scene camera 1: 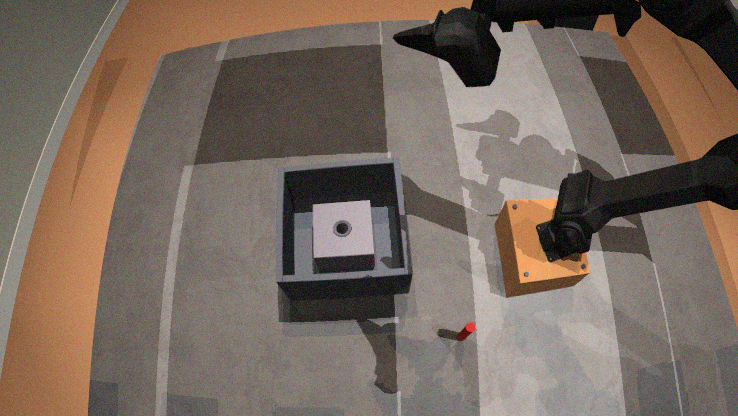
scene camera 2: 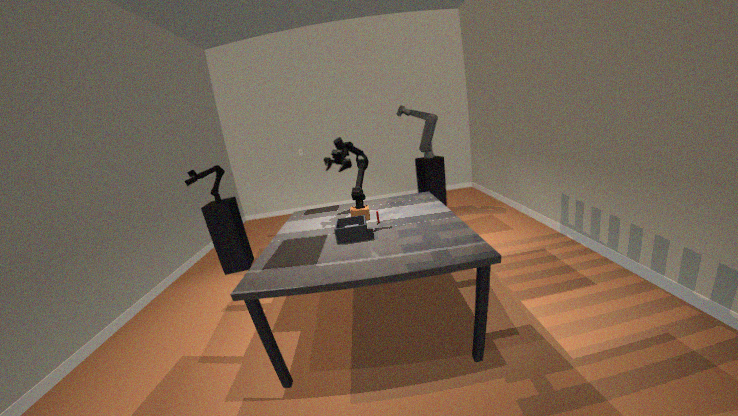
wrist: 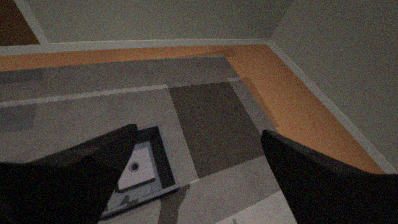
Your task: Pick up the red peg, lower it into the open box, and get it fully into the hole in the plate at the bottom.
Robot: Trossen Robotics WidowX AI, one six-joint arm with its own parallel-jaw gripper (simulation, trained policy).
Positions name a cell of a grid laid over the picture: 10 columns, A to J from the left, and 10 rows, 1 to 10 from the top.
I see my gripper (wrist: F6), a dark box (scene camera 1: F5) and a light grey plate (scene camera 1: E6).
The dark box shows as well in scene camera 2 (scene camera 2: E6) and in the wrist view (wrist: D7). The light grey plate is seen too in the wrist view (wrist: D9).
